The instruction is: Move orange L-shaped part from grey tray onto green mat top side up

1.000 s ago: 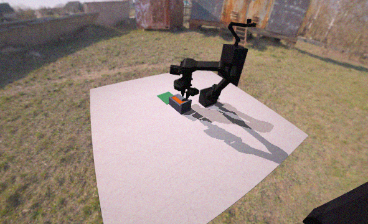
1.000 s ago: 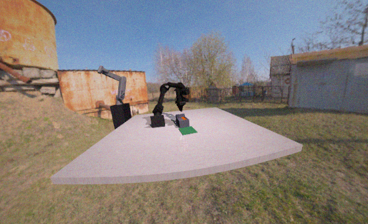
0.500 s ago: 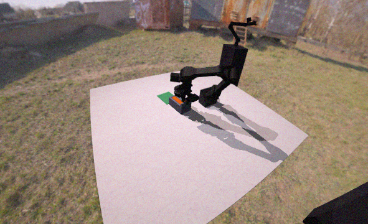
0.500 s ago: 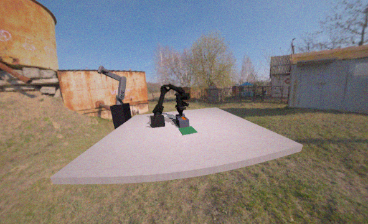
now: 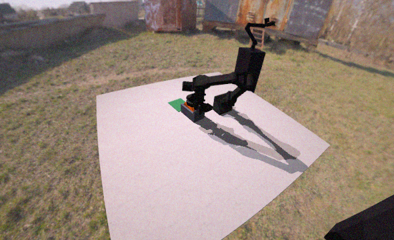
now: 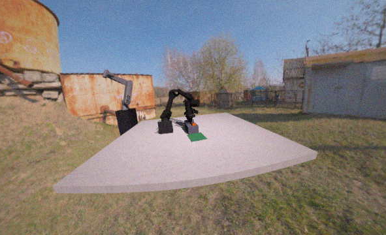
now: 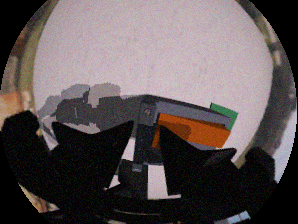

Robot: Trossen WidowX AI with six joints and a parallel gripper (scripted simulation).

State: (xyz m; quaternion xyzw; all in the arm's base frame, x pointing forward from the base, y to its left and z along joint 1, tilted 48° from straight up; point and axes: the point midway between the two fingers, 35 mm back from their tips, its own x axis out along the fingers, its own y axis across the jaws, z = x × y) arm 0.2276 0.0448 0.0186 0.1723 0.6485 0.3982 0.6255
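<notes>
Now: gripper tip 60 mm to the left of the orange L-shaped part and 10 mm short of it. The rest, counted from my gripper tip: green mat (210 mm to the right, 70 mm below, 50 mm ahead).
</notes>
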